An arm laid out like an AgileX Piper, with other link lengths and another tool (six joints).
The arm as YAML. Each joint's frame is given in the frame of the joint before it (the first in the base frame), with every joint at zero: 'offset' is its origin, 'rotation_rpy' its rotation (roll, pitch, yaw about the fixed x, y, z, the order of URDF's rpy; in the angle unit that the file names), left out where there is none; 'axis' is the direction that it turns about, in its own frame. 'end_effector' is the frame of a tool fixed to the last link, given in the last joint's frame.
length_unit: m
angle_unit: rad
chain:
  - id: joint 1
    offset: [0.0, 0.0, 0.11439]
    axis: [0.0, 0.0, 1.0]
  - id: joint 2
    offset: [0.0, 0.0, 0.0]
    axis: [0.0, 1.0, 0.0]
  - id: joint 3
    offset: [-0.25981, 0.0, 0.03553]
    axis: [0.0, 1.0, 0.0]
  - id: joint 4
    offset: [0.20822, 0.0, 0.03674]
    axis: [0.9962, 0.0, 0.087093]
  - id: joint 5
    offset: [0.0, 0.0, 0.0]
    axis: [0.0, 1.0, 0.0]
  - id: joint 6
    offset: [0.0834, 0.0, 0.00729]
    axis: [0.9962, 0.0, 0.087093]
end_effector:
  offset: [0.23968, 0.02, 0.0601]
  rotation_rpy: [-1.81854, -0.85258, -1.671]
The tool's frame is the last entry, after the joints.
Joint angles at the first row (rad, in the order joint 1, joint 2, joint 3, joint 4, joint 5, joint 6):
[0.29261, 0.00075, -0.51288, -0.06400, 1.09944, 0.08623]
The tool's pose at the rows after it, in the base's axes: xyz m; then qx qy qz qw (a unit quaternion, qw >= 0):
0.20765, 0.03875, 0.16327, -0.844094, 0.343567, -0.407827, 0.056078
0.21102, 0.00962, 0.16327, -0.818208, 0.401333, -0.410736, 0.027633
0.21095, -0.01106, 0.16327, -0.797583, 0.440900, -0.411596, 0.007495
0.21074, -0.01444, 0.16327, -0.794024, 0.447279, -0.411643, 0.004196
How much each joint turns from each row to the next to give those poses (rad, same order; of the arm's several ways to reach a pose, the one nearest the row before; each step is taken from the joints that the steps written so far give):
[-0.10363, -0.00167, -0.00002, -0.00004, -0.00224, 0.00003]
[-0.13898, 0.00002, 0.00001, 0.00003, -0.00003, -0.00002]
[-0.09792, 0.00000, 0.00000, -0.00001, 0.00000, 0.00001]
[-0.01603, -0.00002, -0.00001, 0.00000, 0.00003, 0.00000]

